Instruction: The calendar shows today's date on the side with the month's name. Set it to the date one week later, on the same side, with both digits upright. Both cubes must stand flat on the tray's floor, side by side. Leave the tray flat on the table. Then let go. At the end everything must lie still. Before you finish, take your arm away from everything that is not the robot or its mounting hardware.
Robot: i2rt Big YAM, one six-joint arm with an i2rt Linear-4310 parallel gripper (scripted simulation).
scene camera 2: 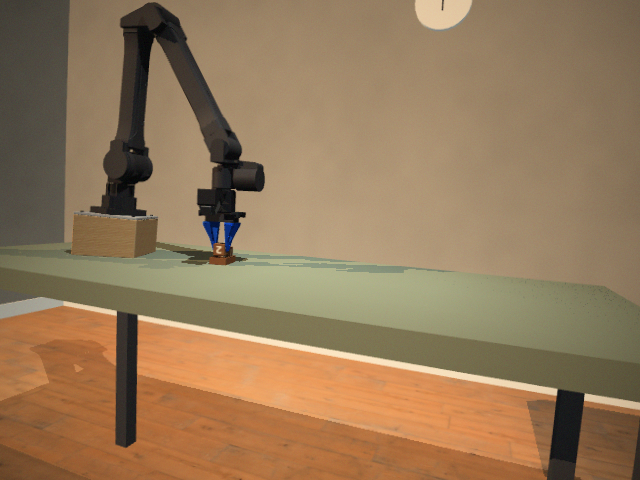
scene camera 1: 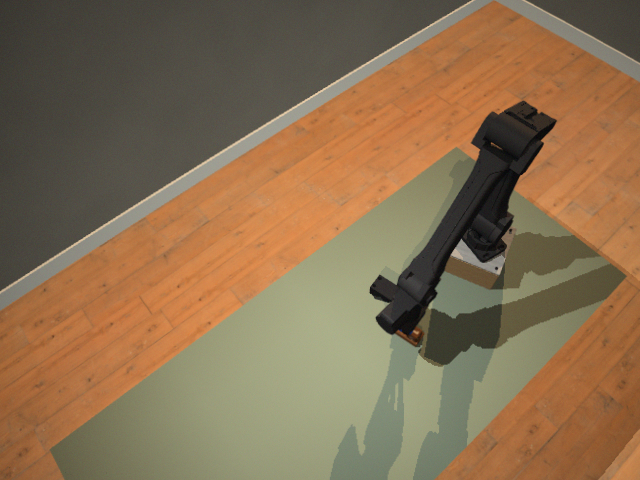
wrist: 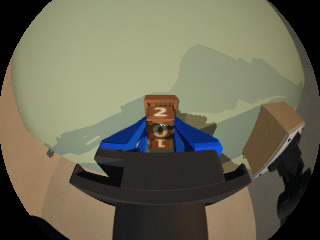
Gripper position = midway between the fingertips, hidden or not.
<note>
In view: the gripper (scene camera 2: 221,251) and a brown cube (wrist: 160,120).
The gripper also shows in the wrist view (wrist: 160,120).
</note>
